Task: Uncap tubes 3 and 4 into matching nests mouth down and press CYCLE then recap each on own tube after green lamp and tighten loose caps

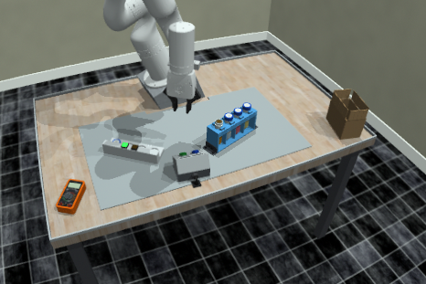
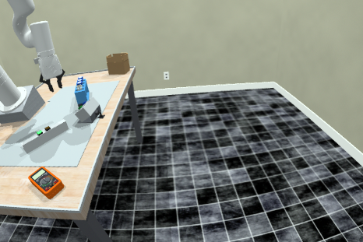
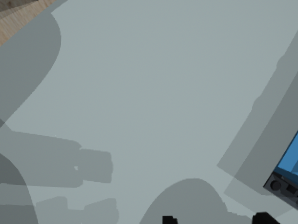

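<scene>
Now: the blue-and-white cap 6 cm behind my hand, 25 cm to the right of it and 16 cm below it. From my hand the other things lie so: green key: 13 cm ahead, 4 cm to the right, 11 cm below; then blue key: 14 cm ahead, 11 cm below; then key housing: 15 cm ahead, 2 cm to the right, 12 cm below.
</scene>
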